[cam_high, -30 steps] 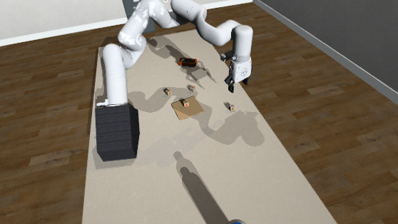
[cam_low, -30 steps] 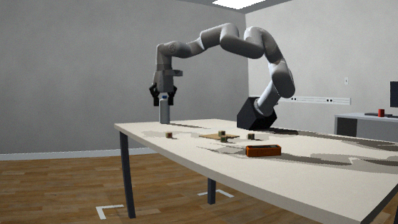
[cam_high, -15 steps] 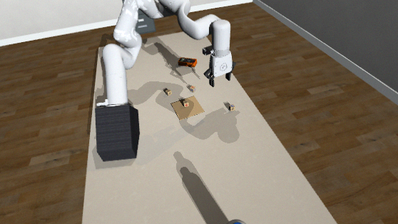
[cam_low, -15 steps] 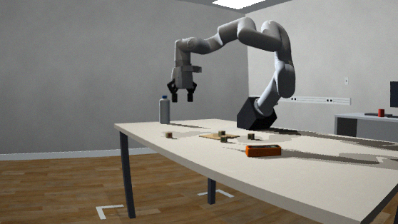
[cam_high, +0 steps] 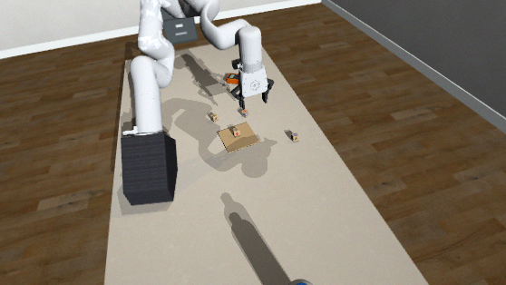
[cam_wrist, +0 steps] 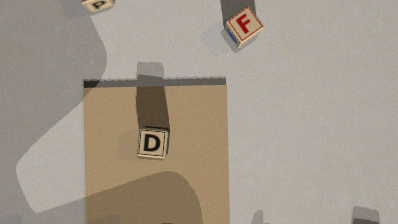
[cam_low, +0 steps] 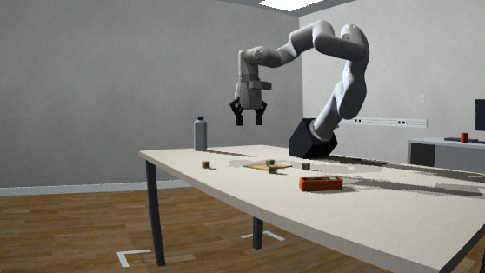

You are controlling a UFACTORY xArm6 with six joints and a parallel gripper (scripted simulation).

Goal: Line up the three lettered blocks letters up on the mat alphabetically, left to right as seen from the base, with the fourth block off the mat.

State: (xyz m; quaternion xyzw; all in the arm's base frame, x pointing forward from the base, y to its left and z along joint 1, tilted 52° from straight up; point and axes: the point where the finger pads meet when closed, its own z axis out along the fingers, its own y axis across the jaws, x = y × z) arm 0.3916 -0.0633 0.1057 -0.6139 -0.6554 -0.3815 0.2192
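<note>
Right now my hand is 80 mm past the thin mat, 10 mm to the right of it and 170 mm above it. Also, from my hand: grey bottle: 60 mm behind, 690 mm to the right, 80 mm below.
</note>
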